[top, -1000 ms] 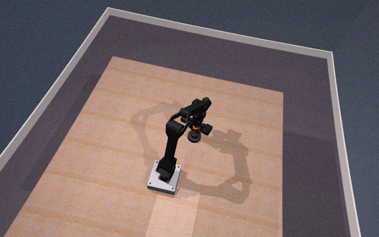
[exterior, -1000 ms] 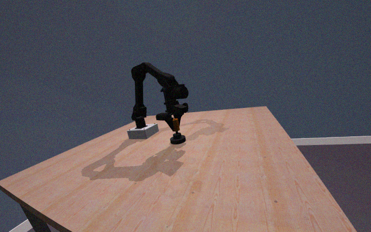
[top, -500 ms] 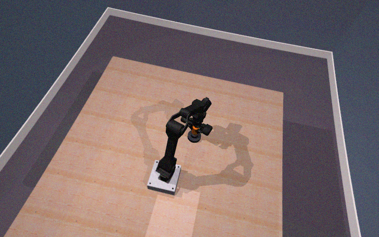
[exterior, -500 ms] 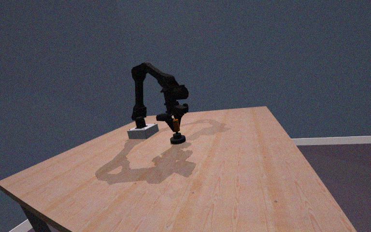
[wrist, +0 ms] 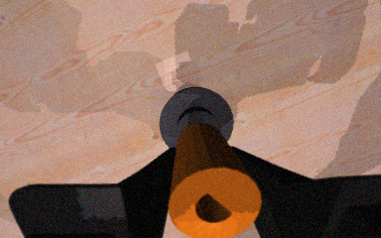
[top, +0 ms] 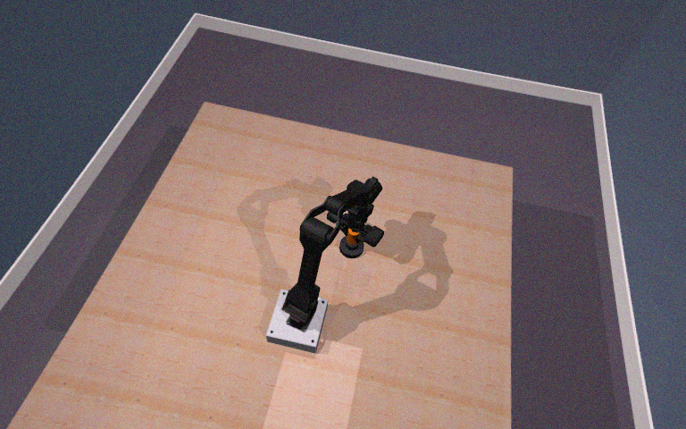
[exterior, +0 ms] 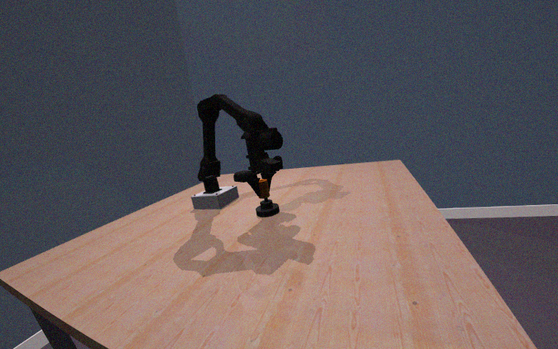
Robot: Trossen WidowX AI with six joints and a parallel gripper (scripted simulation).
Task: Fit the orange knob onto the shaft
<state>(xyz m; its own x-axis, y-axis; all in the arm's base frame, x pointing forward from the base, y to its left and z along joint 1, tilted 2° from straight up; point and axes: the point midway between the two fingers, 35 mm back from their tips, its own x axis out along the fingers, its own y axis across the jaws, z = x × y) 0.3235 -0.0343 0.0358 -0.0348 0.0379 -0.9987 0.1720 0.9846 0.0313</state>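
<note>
My gripper tip is now 2 cm below the orange knob. From my gripper tip the other things lie so: round dark pedestal (4 cm below, 1 cm ahead).
</note>
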